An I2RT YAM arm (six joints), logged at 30 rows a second.
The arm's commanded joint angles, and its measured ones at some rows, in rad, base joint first. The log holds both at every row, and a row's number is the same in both.
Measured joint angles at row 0:
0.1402 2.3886 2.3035 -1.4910 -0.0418 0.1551
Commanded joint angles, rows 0 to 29:
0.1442 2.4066 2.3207 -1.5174 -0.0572 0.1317
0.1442 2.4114 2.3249 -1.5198 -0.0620 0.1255
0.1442 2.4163 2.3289 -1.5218 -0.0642 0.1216
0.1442 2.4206 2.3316 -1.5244 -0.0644 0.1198
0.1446 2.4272 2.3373 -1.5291 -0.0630 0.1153
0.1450 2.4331 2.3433 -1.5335 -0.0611 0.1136
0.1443 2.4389 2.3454 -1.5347 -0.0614 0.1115
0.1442 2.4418 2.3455 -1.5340 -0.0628 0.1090
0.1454 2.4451 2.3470 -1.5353 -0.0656 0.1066
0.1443 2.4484 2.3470 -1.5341 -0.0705 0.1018
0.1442 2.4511 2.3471 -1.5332 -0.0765 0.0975
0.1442 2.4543 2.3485 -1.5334 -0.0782 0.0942
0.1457 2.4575 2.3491 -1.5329 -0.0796 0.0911
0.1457 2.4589 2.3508 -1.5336 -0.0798 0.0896
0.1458 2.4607 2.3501 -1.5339 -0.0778 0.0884
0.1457 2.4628 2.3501 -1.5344 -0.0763 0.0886
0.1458 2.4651 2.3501 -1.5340 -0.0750 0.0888
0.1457 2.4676 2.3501 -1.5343 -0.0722 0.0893
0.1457 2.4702 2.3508 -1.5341 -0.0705 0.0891
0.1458 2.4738 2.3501 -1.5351 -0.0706 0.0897
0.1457 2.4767 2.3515 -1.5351 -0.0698 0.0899
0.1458 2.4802 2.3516 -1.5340 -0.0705 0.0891
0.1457 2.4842 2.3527 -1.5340 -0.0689 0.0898
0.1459 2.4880 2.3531 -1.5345 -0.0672 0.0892
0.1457 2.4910 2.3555 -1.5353 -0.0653 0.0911
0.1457 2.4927 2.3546 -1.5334 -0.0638 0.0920
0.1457 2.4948 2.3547 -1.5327 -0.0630 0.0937
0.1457 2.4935 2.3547 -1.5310 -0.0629 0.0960
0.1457 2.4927 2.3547 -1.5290 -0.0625 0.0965
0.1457 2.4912 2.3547 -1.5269 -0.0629 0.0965
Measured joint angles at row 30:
0.1402 2.4763 2.3432 -1.5024 -0.0574 0.1036
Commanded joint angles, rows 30 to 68:
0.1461 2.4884 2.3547 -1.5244 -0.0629 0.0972
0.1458 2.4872 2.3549 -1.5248 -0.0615 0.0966
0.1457 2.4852 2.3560 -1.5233 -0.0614 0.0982
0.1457 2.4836 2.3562 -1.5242 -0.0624 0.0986
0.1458 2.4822 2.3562 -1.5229 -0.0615 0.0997
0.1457 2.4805 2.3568 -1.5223 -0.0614 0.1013
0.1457 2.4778 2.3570 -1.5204 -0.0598 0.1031
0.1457 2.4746 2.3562 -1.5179 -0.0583 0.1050
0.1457 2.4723 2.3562 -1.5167 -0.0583 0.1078
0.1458 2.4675 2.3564 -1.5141 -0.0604 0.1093
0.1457 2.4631 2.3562 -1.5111 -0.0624 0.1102
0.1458 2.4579 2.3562 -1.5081 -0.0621 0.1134
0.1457 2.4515 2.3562 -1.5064 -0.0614 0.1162
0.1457 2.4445 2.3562 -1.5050 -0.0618 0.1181
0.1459 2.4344 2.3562 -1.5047 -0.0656 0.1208
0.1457 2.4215 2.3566 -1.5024 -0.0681 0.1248
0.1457 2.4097 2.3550 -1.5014 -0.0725 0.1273
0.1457 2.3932 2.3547 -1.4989 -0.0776 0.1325
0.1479 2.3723 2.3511 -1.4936 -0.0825 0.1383
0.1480 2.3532 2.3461 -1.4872 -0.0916 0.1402
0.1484 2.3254 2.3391 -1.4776 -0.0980 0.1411
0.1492 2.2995 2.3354 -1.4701 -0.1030 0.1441
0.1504 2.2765 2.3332 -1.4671 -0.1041 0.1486
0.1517 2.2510 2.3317 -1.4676 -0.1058 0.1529
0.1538 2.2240 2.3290 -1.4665 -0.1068 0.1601
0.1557 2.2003 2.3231 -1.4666 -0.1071 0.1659
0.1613 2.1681 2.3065 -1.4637 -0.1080 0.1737
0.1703 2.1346 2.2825 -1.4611 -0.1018 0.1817
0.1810 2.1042 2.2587 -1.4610 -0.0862 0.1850
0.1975 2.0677 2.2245 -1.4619 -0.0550 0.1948
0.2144 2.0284 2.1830 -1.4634 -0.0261 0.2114
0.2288 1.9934 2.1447 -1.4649 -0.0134 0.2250
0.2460 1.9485 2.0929 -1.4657 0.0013 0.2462
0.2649 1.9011 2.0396 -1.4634 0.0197 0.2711
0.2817 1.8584 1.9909 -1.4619 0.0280 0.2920
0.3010 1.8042 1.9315 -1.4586 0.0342 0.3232
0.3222 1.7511 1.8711 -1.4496 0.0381 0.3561
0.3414 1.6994 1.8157 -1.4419 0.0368 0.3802
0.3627 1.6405 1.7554 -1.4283 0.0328 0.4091
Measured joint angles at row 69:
0.3271 1.7500 1.8614 -1.4288 -0.0010 0.2985
